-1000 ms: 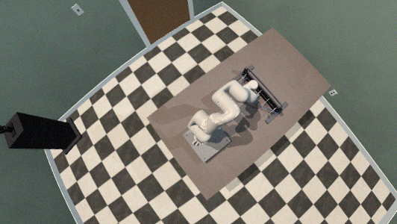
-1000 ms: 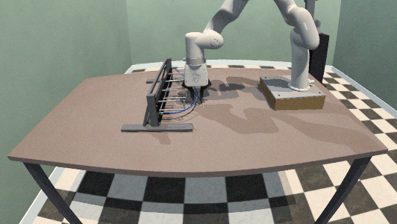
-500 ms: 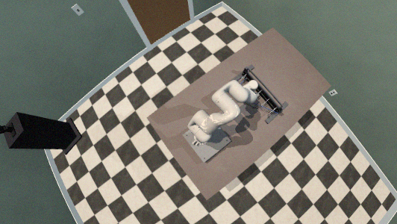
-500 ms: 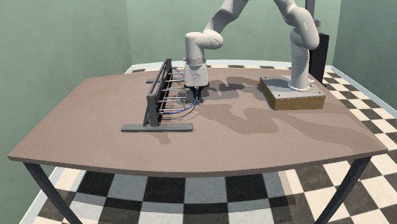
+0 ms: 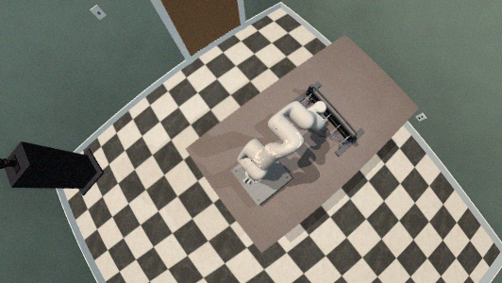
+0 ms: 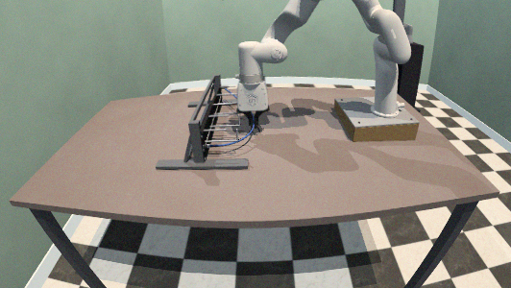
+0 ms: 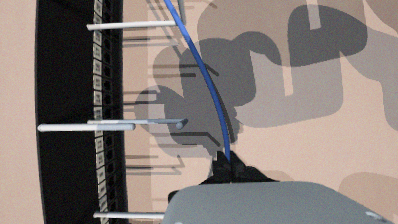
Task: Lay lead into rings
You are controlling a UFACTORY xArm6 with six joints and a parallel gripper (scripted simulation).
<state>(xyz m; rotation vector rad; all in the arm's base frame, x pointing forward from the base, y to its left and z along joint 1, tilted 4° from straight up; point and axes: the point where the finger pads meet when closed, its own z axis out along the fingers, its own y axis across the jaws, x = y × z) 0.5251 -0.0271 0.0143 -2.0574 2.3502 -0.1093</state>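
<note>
Right now the rack is 15 cm ahead of my hand, 8 cm to the right of it and 2 cm above it.
</note>
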